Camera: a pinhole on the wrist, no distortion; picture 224 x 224 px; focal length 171.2 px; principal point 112.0 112.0 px. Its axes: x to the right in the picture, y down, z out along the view. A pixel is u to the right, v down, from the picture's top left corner.
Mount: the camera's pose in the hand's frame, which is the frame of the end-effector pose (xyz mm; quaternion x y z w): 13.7 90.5 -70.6 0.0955 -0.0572 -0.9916 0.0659
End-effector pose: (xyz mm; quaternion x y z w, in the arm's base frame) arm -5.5 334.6 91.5 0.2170 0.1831 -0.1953 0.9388
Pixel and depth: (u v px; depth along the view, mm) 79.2 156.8 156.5
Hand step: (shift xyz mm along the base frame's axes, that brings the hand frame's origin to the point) 69.8 9.0 94.0
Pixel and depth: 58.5 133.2 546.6
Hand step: 244.9 -177.9 421.3
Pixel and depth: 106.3 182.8 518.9
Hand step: 51.7 -264.6 388.1
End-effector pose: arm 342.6 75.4 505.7 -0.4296 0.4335 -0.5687 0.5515
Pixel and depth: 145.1 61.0 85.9
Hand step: 38.3 20.4 -116.4
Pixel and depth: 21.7 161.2 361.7
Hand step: 328.9 -147.7 35.7
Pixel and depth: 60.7 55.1 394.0
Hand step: 377.5 -45.8 -185.1
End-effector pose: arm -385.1 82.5 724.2 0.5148 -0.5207 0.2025 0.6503
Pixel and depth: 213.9 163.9 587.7
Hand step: -314.3 -320.5 -440.8
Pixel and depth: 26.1 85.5 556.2
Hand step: -394.3 -390.5 233.8
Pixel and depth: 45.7 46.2 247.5
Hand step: -243.0 -81.5 130.9
